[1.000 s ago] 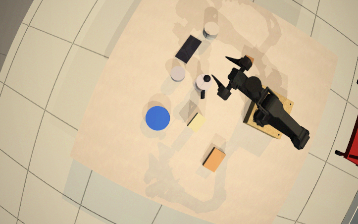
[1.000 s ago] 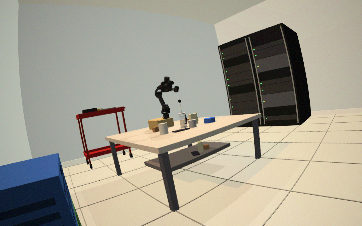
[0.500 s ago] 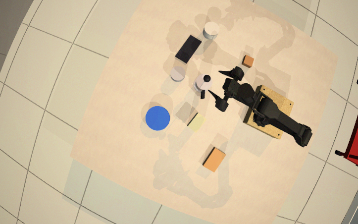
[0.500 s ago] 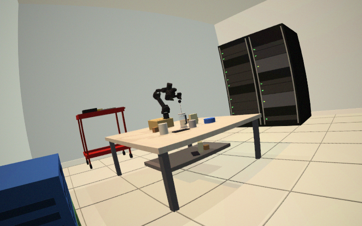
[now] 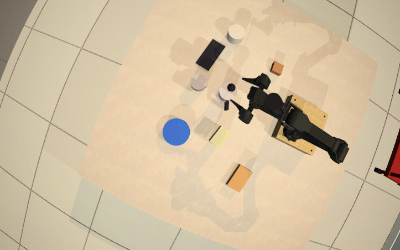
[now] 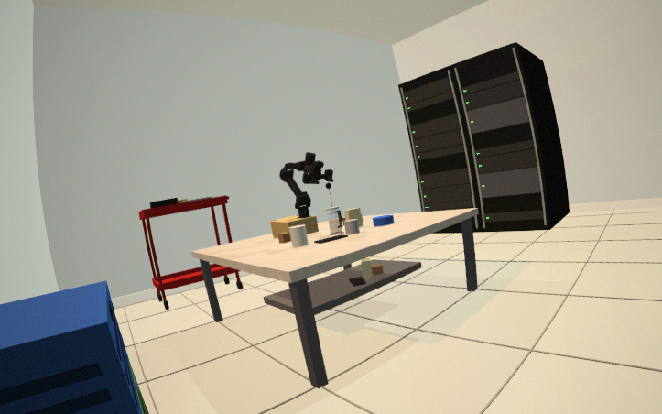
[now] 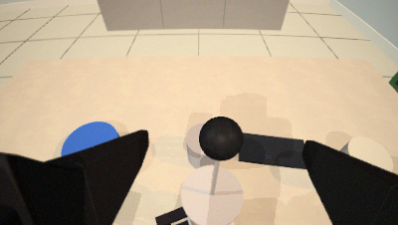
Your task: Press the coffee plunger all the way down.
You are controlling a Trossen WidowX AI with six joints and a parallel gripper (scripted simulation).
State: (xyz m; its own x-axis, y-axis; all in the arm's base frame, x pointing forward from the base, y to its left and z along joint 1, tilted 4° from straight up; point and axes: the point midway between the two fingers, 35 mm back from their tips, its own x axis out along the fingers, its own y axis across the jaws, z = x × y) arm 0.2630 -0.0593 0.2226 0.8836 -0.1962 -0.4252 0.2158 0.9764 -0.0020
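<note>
Now: the coffee press 160 mm below my gripper tip, 10 mm to the left of it and 10 mm ahead of it. Round my gripper tip: grey cylinder (250 mm below, 150 mm ahead, 10 mm to the right); then white cylinder (300 mm to the right, 240 mm below, 50 mm ahead); then blue disc (260 mm below, 220 mm to the left, 180 mm ahead).
</note>
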